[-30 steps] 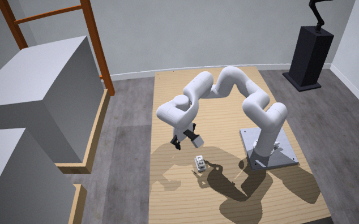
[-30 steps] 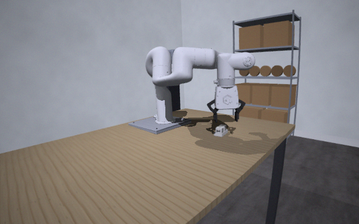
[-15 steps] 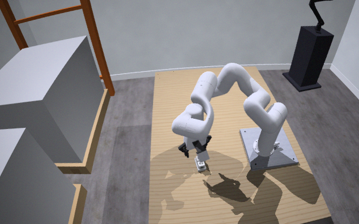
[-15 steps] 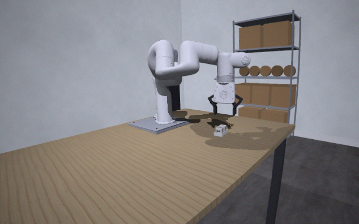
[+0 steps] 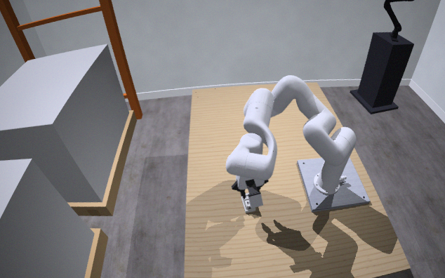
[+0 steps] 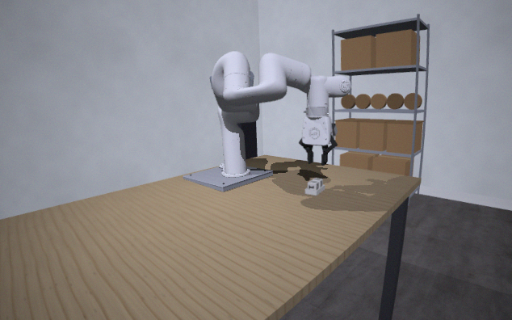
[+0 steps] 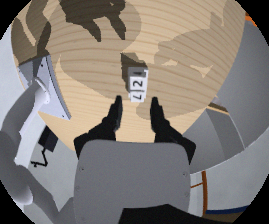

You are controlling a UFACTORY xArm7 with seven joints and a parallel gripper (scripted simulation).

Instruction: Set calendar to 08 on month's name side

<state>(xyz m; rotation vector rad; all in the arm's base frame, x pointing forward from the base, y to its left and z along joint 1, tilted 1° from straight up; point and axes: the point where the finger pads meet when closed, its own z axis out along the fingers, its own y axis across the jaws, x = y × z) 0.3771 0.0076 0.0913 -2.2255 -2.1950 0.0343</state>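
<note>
My hand is 90 mm above the white digit cube. Also, from my hand: white tray 110 mm below, 20 mm to the right.
</note>
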